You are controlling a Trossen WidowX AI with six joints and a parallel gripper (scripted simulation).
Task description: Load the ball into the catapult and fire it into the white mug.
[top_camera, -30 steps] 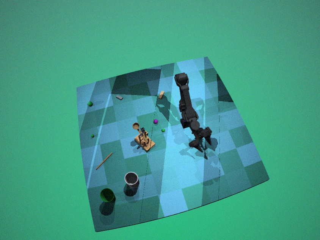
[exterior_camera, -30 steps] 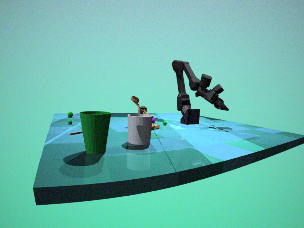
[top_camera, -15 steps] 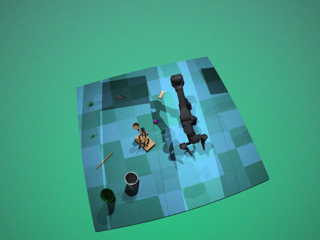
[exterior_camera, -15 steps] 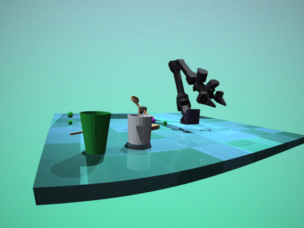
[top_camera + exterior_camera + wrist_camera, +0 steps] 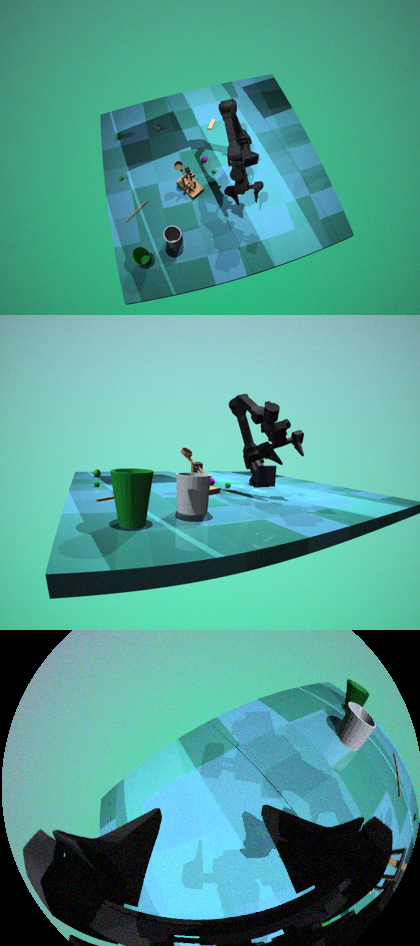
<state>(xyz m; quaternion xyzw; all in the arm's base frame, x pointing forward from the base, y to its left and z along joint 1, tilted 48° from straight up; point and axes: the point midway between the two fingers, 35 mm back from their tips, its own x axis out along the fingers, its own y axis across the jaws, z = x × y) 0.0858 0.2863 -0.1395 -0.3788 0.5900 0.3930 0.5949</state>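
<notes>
Now: gripper tip 28 cm to the left of the wooden catapult, 26 cm short of it and 7 cm above it. Also, from my gripper tip: white mug (39 cm ahead, 11 cm below, 5 cm to the left); purple ball (38 cm to the right, 14 cm ahead, 13 cm below); green cup (57 cm ahead, 14 cm to the left, 11 cm below).
</notes>
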